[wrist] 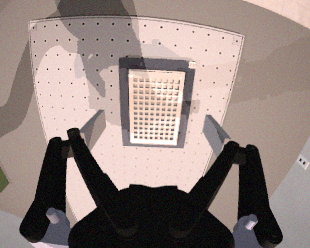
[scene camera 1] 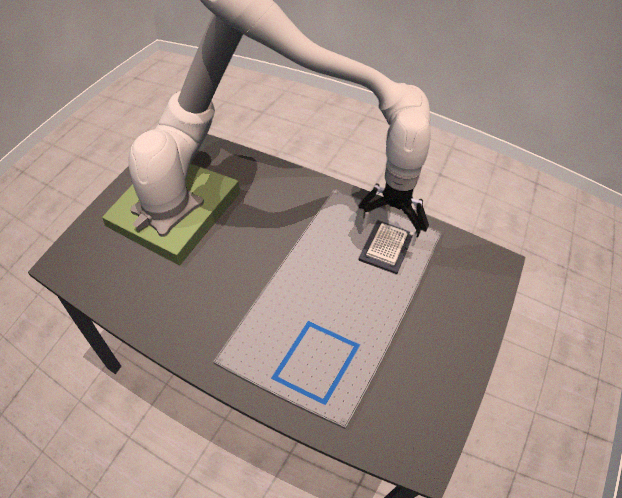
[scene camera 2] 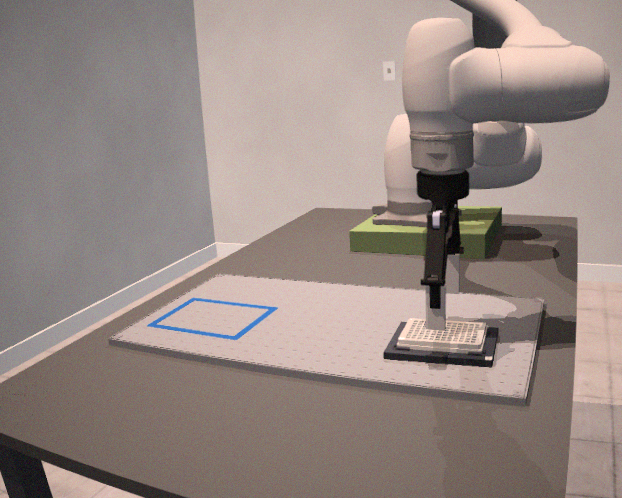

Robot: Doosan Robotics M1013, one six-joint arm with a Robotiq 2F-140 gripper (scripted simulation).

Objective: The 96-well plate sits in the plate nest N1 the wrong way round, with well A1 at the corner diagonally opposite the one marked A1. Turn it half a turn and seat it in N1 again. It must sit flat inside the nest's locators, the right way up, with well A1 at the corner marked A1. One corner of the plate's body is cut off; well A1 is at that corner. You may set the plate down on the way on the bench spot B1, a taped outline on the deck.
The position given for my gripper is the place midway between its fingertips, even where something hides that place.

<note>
In view: my gripper (scene camera 2: 443,309), a white 96-well plate (scene camera 2: 459,337) and a dark plate nest N1 (wrist: 141,63).
The white 96-well plate also shows in the wrist view (wrist: 143,124) and in scene camera 1 (scene camera 1: 380,250). My gripper also shows in the wrist view (wrist: 154,120) and in scene camera 1 (scene camera 1: 389,234).
</note>
